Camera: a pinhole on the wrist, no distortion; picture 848 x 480 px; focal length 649.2 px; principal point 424.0 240.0 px. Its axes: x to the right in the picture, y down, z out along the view. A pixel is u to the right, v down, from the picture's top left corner.
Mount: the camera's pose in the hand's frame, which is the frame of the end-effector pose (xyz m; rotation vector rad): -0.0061 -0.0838 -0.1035 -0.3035 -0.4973 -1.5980
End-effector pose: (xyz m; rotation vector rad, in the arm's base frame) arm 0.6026 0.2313 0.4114 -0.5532 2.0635 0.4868
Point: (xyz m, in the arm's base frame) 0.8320 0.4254 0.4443
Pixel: 558.1 21.9
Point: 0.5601 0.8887 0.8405
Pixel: outside the picture
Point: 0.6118 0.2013 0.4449
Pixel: 343.5 155.8
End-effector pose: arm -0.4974 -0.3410 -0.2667 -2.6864 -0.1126 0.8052
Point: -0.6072 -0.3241 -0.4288
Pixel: 491.1 315.3
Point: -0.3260 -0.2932 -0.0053
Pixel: behind the camera
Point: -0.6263 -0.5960 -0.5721
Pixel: 148.0 298.3
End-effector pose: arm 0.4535 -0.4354 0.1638 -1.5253 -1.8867 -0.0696
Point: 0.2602 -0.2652 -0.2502
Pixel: 629.2 253.1
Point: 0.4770 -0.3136 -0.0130
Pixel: 333.9 318.7
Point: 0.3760 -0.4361 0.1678
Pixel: 695.9 397.3
